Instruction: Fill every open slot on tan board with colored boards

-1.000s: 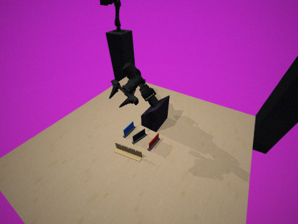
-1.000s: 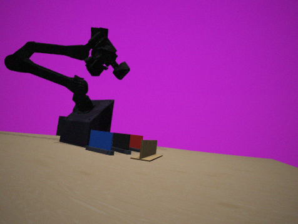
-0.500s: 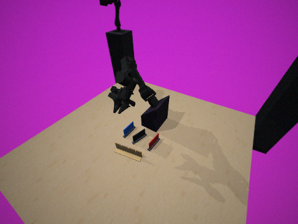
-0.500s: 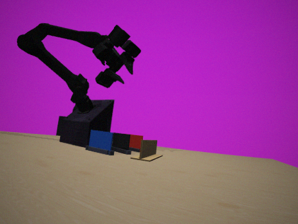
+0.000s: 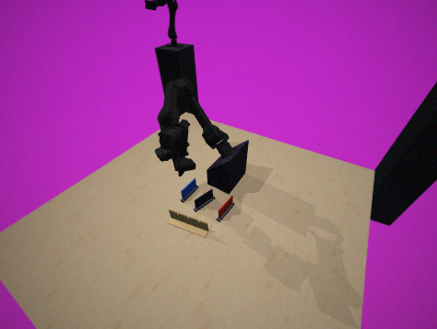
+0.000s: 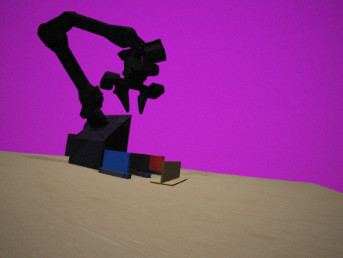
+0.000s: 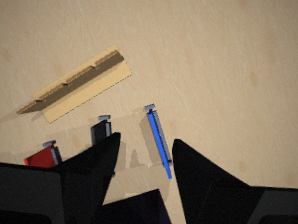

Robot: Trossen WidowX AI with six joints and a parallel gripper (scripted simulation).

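Now: gripper tip 5 cm past the blue board and 16 cm above it. Also, from my gripper tip: black board: 3 cm behind, 10 cm to the left, 16 cm below; red board: 3 cm behind, 21 cm to the left, 16 cm below; tan board: 9 cm ahead, 9 cm to the left, 16 cm below.
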